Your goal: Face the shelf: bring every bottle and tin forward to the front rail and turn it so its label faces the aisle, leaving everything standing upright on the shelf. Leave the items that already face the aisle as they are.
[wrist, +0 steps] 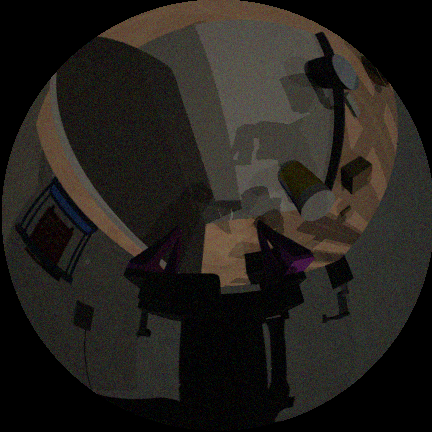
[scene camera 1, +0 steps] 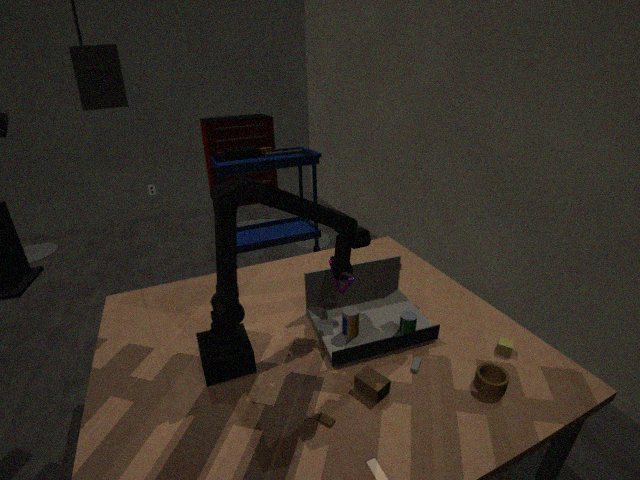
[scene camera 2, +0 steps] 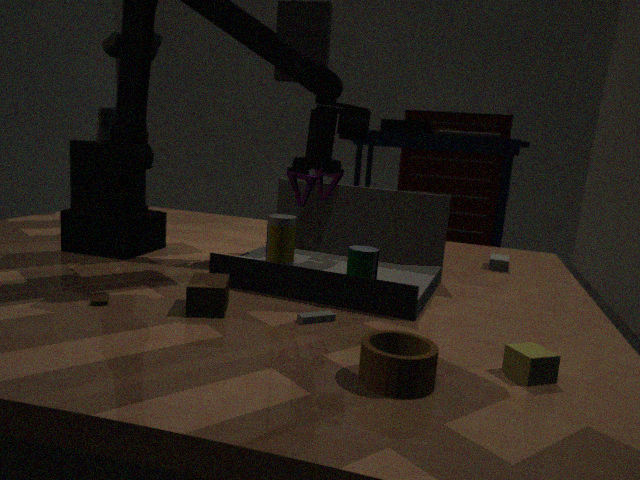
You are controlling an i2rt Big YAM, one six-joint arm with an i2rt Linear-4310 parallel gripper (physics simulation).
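Places are measured from the arm's base along level axes (x back, y right, z up), in metres.
Where they show: gripper, fingertip midpoint: (wrist: 217, 226) (scene camera 1: 338, 286) (scene camera 2: 312, 203); arm's base, link origin: (scene camera 1: 224, 342) (scene camera 2: 116, 211).
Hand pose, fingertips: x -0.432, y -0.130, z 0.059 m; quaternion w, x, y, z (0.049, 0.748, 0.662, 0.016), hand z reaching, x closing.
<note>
Each offset is from my fingertips to the top centre of the thing.
A tall yellow tin {dx +0.003, dy +0.141, dz -0.014 m} (scene camera 1: 350, 323) (scene camera 2: 281, 240) (wrist: 302, 185) with a pale top stands upright on the left part of the shelf (scene camera 1: 379, 279) (scene camera 2: 403, 222) (wrist: 250, 65); a blue patch shows on its left side in scene camera 1. A short green tin {dx -0.191, dy +0.196, dz -0.043 m} (scene camera 1: 407, 322) (scene camera 2: 362, 263) (wrist: 322, 72) stands upright at the right, close behind the dark front rail {dx -0.100, dy +0.233, dz -0.087 m} (scene camera 1: 387, 343) (scene camera 2: 320, 284) (wrist: 339, 130), which hides its base in scene camera 2. My gripper (scene camera 1: 343, 286) (scene camera 2: 312, 201) (wrist: 217, 226) is open and empty, above the shelf near its back panel, behind and higher than the yellow tin. The label details are too dark to read.
In front of the shelf lie a brown block {dx +0.016, dy +0.373, dz -0.098 m} (scene camera 1: 371, 384) (scene camera 2: 207, 295) (wrist: 356, 174) and a small grey bar {dx -0.160, dy +0.324, dz -0.136 m} (scene camera 1: 416, 364) (scene camera 2: 316, 317). A round brown bowl {dx -0.335, dy +0.474, dz -0.098 m} (scene camera 1: 490, 380) (scene camera 2: 398, 366) and a yellow block {dx -0.486, dy +0.358, dz -0.110 m} (scene camera 1: 504, 346) (scene camera 2: 530, 364) are farther right. A blue cart (scene camera 1: 276, 233) stands behind the table.
</note>
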